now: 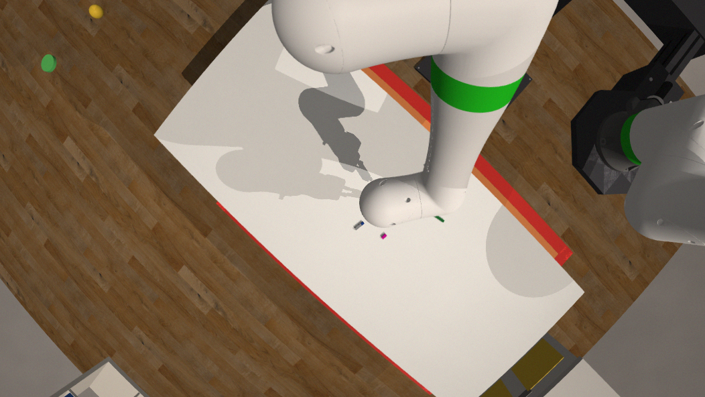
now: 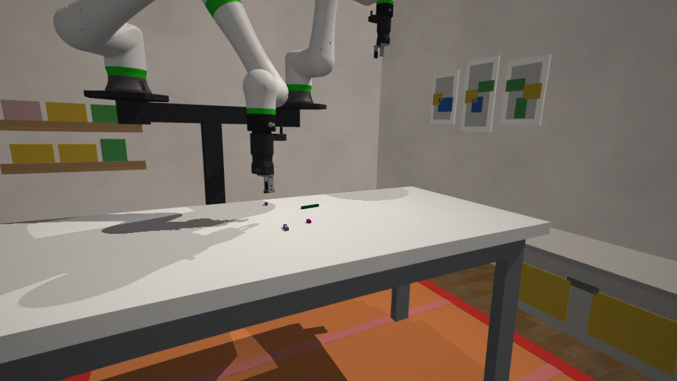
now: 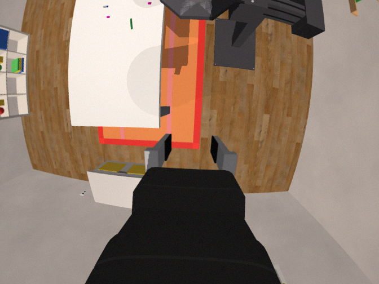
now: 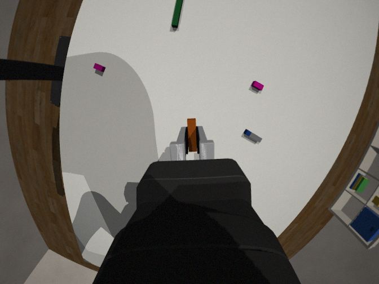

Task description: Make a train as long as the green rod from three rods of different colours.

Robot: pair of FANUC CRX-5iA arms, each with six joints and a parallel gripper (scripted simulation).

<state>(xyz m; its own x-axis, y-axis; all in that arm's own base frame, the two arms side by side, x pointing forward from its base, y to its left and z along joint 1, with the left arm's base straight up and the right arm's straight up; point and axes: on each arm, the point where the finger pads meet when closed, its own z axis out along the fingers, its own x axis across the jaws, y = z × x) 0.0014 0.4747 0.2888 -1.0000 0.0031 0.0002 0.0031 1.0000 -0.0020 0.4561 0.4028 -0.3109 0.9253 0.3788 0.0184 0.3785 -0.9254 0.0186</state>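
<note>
Now: the grey rod 14 cm ahead of my right hand and 11 cm below it. Also, from my right hand: green rod: 7 cm behind, 20 cm to the left, 11 cm below; then orange rod: 2 cm below; then blue rod: 12 cm ahead, 1 cm to the left, 11 cm below.
</note>
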